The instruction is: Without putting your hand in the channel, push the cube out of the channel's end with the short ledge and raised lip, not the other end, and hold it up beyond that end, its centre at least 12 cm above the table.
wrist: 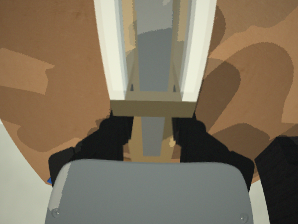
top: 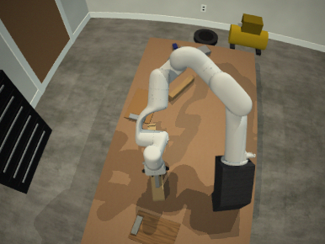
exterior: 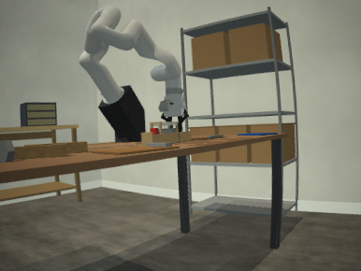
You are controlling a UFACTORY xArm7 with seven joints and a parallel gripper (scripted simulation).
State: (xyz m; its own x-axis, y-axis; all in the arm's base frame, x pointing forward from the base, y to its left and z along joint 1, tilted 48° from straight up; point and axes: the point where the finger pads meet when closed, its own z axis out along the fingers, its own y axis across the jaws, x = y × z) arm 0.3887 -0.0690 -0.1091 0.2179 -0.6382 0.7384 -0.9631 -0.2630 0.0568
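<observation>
Right now the red cube is 5 cm ahead of my hand, 23 cm to the right of it and 1 cm below it. The rest, counted from my hand: wooden channel: 3 cm ahead, 12 cm to the right, 1 cm below.
</observation>
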